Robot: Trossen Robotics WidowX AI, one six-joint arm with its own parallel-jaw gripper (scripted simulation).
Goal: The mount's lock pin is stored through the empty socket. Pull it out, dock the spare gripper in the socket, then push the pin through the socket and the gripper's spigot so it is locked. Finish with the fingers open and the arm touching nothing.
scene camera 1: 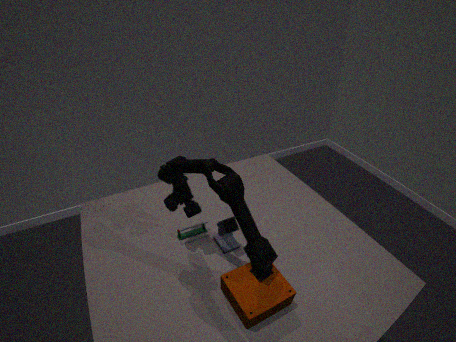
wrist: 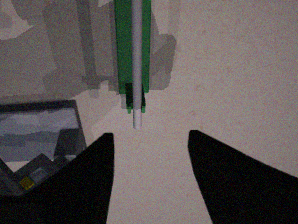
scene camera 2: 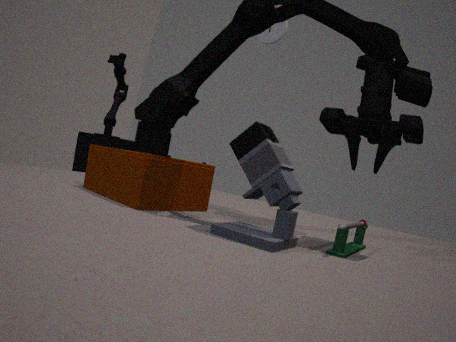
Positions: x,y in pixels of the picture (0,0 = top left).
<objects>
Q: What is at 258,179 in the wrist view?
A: The gripper.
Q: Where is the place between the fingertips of the gripper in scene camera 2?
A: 363,171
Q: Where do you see a spare gripper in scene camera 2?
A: At 260,154
</objects>
